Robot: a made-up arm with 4 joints.
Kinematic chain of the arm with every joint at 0, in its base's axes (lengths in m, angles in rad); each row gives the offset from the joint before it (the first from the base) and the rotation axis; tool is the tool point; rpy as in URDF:
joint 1: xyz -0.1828 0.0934 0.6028 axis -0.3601 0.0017 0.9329
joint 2: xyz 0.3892 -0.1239 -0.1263 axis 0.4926 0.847 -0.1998
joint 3: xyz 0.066 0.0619 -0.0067 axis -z
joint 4: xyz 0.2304 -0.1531 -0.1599 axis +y
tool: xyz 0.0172 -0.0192 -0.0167 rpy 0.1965 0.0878 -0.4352
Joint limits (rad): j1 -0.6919..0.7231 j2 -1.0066..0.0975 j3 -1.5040..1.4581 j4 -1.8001..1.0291
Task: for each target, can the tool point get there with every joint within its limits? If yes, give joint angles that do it. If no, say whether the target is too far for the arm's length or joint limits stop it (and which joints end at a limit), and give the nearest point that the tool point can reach.
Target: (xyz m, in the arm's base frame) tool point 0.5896 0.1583 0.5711
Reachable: yes | joints 0.3566 -0.7194 -0.0378 -0.9369
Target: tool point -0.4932 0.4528 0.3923
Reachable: no: joint limits stop it (at a limit: joint 1, joint 2, joint 3) | nearest point 0.2275 0.5530 0.2258 | short by 0.746 m
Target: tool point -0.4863 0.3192 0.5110
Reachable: no: joint limits stop it (at a limit: joint 1, joint 2, joint 3, joint 4) | nearest point -0.1008 -0.2329 0.2052 | short by 0.740 m
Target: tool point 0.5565 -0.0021 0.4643
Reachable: yes | joints -0.3277 -0.7686 -1.1429 -1.3540
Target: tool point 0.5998 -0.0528 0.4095
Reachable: yes | joints 0.0110 -0.3250 -0.2790 -0.3398
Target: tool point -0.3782 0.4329 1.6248
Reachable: no: too far | nearest point 0.4592 0.4042 0.6373 | short by 1.295 m
